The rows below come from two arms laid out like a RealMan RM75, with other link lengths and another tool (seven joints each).
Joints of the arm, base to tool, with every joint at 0 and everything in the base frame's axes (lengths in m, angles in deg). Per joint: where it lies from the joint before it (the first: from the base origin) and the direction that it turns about. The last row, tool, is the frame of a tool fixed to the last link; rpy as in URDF.
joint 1: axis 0 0 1 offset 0.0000 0.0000 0.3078
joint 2: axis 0 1 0 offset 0.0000 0.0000 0.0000
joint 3: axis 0 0 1 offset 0.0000 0.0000 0.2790
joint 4: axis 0 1 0 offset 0.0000 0.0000 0.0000
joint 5: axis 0 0 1 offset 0.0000 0.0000 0.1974
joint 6: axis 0 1 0 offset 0.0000 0.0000 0.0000
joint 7: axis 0 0 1 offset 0.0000 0.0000 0.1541
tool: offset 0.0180 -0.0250 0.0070 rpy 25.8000 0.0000 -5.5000
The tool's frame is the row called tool.
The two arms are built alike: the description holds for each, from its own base.
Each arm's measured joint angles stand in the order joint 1, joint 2, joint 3, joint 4, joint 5, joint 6, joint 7.
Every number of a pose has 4 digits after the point. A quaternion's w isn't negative.
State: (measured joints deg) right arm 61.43 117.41 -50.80 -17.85 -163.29 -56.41 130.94; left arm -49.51 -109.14 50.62 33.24 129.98 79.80 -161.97
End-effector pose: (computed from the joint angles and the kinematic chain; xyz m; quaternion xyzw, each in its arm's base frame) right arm 0.2678 0.4429 0.0054 -0.8453 0.2573 -0.2586 0.3903; left arm -0.2494 0.4470 0.0753 -0.6468 -0.7207 0.0806 0.2361
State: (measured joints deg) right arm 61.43 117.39 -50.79 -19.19 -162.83 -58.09 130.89; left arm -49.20 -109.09 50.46 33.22 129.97 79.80 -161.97
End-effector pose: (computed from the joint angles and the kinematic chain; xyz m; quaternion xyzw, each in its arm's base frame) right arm 0.2636 0.4438 0.0074 -0.8482 0.2579 -0.2550 0.3861; left arm -0.2519 0.4459 0.0759 -0.6443 -0.7231 0.0800 0.2359
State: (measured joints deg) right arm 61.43 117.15 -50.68 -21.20 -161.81 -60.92 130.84; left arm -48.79 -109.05 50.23 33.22 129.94 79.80 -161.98
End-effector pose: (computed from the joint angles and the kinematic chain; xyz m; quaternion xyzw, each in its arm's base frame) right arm 0.2570 0.4451 0.0115 -0.8525 0.2615 -0.2479 0.3786; left arm -0.2550 0.4445 0.0766 -0.6409 -0.7263 0.0790 0.2355
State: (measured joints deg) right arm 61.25 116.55 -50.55 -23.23 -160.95 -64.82 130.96; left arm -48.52 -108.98 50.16 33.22 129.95 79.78 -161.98
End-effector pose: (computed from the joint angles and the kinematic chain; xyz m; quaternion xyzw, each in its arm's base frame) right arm 0.2529 0.4440 0.0185 -0.8569 0.2681 -0.2458 0.3654; left arm -0.2573 0.4436 0.0774 -0.6388 -0.7280 0.0789 0.2360
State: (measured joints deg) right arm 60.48 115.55 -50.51 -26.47 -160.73 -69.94 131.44; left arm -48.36 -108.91 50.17 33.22 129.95 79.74 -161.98
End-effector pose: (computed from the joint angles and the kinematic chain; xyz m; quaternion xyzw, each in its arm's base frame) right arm 0.2524 0.4423 0.0329 -0.8582 0.2752 -0.2503 0.3537; left arm -0.2588 0.4432 0.0780 -0.6376 -0.7288 0.0791 0.2368
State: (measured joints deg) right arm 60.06 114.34 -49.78 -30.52 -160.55 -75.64 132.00; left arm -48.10 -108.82 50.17 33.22 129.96 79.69 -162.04
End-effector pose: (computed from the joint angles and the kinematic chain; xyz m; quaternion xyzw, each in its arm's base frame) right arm 0.2472 0.4432 0.0516 -0.8593 0.2819 -0.2498 0.3459; left arm -0.2611 0.4423 0.0789 -0.6352 -0.7305 0.0794 0.2376
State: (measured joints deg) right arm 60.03 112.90 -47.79 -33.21 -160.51 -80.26 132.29; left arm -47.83 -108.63 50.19 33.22 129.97 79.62 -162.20
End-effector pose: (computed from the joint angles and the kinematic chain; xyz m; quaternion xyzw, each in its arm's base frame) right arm 0.2430 0.4445 0.0698 -0.8590 0.2940 -0.2441 0.3407; left arm -0.2639 0.4417 0.0806 -0.6320 -0.7327 0.0798 0.2393
